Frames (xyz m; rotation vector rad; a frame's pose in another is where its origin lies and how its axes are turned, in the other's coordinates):
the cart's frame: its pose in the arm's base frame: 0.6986 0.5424 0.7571 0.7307 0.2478 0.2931
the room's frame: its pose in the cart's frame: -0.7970 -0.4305 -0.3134 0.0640 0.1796 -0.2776
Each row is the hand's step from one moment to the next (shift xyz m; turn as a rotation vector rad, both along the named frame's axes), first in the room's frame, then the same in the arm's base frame.
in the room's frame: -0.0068 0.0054 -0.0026 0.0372 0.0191 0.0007
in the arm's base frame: -0.0066 0.0039 0.0048 0.0346 0.0233 -0.0031
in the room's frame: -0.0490 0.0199 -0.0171 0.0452 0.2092 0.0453
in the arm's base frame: -0.0488 0.0130 0.0233 0.0827 0.1411 0.1453
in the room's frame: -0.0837 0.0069 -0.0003 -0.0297 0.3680 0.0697
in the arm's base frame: -0.0720 -0.0158 0.0402 0.0460 0.2267 0.2961
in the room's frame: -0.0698 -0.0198 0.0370 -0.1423 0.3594 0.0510
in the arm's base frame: -0.0445 -0.0551 0.0402 -0.0617 0.2031 0.3271
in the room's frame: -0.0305 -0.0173 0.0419 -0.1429 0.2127 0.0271
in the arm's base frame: -0.0078 -0.0462 0.0280 -0.0889 0.1072 0.2168
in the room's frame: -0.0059 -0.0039 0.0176 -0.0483 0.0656 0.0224
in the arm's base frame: 0.0031 -0.0151 0.0110 -0.0242 0.0234 0.0775
